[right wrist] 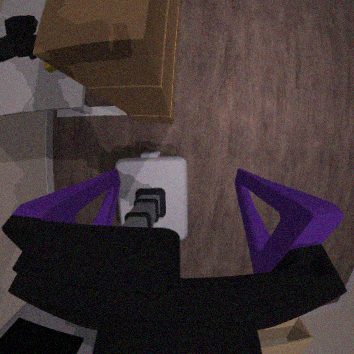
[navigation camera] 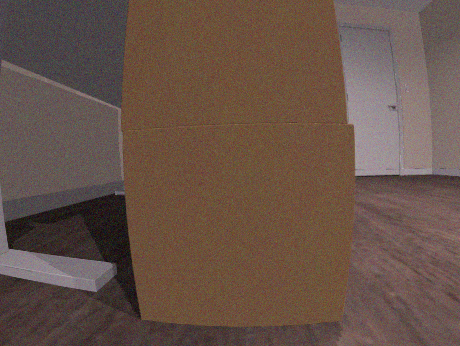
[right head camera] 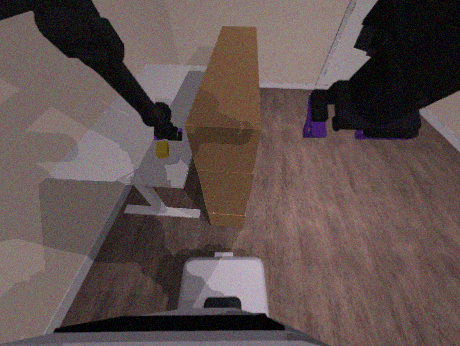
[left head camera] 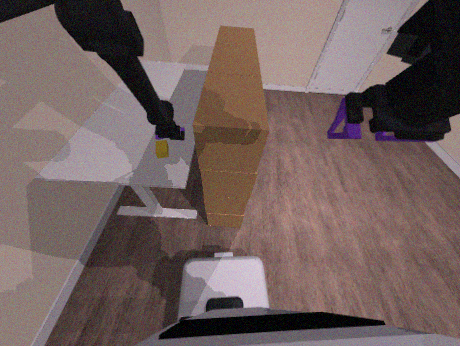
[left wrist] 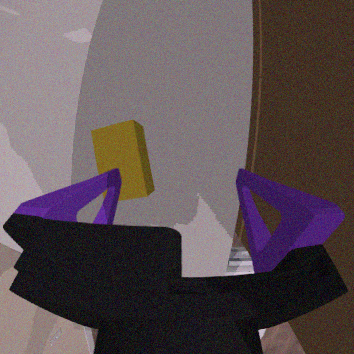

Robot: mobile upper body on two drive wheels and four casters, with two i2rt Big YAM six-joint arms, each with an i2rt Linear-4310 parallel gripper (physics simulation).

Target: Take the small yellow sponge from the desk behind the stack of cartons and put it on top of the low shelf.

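Frame: origin at the left arm's base, x ahead, y left, z up, level; metres.
Where they show: left gripper, fingertip midpoint: (right head camera: 172,138) (left head camera: 173,137) (left wrist: 178,174); right gripper, fingertip midpoint: (right wrist: 177,175) (right head camera: 329,134) (left head camera: 352,136).
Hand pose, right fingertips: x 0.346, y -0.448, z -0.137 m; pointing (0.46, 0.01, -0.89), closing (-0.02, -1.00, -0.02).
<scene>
Things, the pixels of their top centre, and the offset from my right fingertips. "*": a spot on its surface instead. Level surfaces: height alone.
- small yellow sponge, top centre: (left wrist: 117,162) (right wrist: 48,57) (left head camera: 161,146) (right head camera: 161,147) dx +0.484, dy +0.594, dz -0.508 m
- grey desk, surface height: dz -0.553 m
- desk foot, surface spot: (left head camera: 157,212) (right head camera: 161,211) * dx +0.376, dy +0.789, dz -1.203 m
The small yellow sponge (left head camera: 161,148) (right head camera: 162,149) (left wrist: 125,160) lies on the grey desk (left head camera: 172,175) (right head camera: 172,176) (left wrist: 175,75), left of the tall stack of brown cartons (left head camera: 232,105) (right head camera: 225,95) (left wrist: 305,125) (navigation camera: 240,200). A sliver of it shows past the cartons in the right wrist view. My left gripper (left head camera: 170,134) (right head camera: 168,135) (left wrist: 178,174) is open and empty above the desk, close to the sponge; its left-hand fingertip in the wrist view overlaps the sponge's lower part. My right gripper (left head camera: 369,136) (right head camera: 341,135) (right wrist: 177,175) is open and empty, right of the cartons. I cannot make out the low shelf.
The white robot base (left head camera: 225,280) (right head camera: 225,280) is in front of the cartons. A desk foot (left head camera: 157,212) (right head camera: 162,211) (navigation camera: 55,270) stands on the floor at the left. A white door (left head camera: 345,45) (navigation camera: 372,100) is at the back right. A tan object (right wrist: 285,337) shows at the lower right.
</scene>
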